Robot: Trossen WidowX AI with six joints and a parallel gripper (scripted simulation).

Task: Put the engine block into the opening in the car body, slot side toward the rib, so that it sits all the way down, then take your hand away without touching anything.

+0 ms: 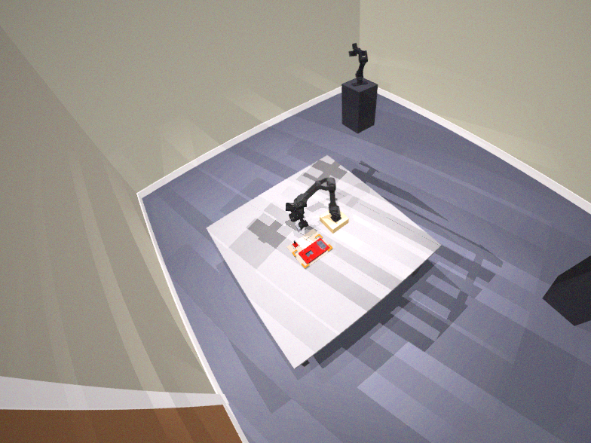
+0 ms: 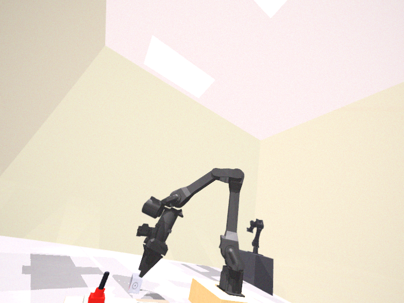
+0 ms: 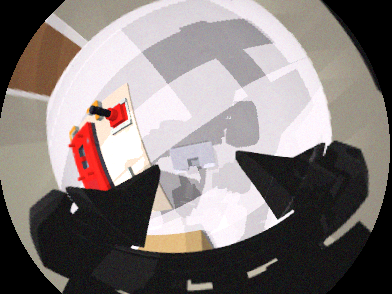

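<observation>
My gripper tip is 1 cm to the right of the grey engine block and 2 cm above it.
</observation>
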